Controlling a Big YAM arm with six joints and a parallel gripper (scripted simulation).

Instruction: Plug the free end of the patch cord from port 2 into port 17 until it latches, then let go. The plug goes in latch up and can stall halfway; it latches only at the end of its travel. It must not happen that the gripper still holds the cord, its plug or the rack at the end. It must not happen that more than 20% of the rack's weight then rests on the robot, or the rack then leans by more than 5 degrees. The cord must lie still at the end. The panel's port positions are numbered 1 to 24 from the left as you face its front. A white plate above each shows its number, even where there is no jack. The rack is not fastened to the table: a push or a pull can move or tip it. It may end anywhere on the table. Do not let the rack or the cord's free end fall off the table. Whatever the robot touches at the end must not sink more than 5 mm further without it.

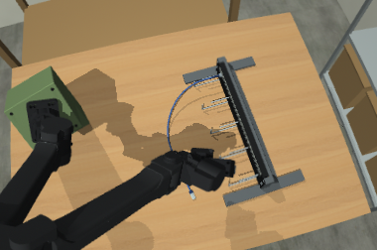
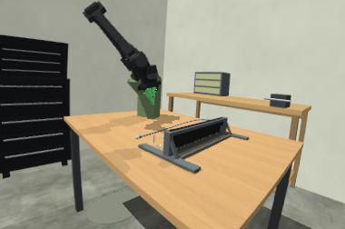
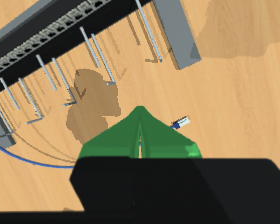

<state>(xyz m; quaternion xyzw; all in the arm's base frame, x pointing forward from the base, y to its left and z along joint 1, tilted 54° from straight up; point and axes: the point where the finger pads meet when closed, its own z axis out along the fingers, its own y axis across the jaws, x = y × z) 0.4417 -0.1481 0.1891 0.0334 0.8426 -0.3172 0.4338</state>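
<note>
Right now the plug is 180 mm below my hand, 70 mm behind it and 30 mm to the right of it.
</note>
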